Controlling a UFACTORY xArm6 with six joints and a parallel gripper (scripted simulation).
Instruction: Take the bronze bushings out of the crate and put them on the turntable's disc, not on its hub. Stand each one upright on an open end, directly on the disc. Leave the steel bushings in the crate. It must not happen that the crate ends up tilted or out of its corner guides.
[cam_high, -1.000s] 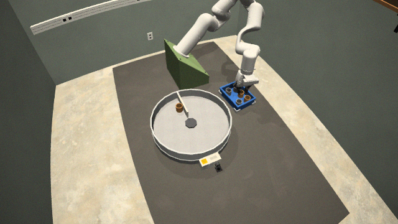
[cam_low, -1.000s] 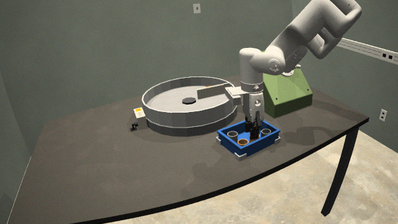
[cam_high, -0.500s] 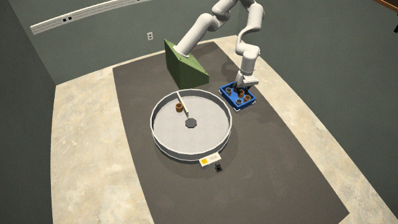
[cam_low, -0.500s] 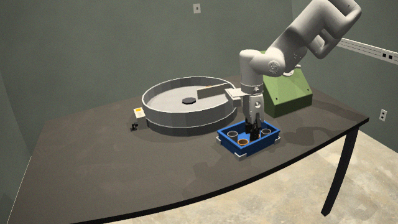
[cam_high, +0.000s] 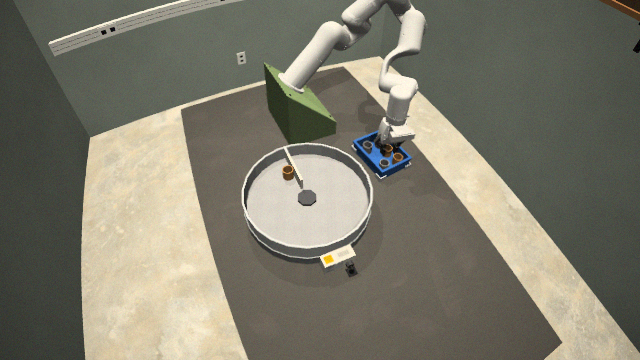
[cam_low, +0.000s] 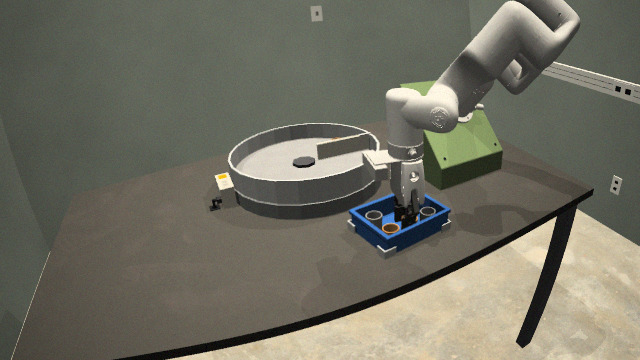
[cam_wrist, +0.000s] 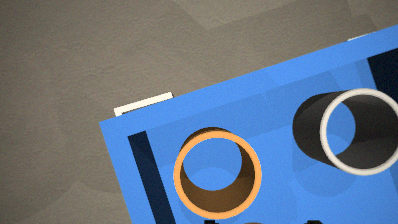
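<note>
The blue crate lies 3 cm to the right of my hand and 2 cm below it. Also, from my hand: grey turntable disc: 36 cm to the right, 15 cm ahead, 1 cm above.
</note>
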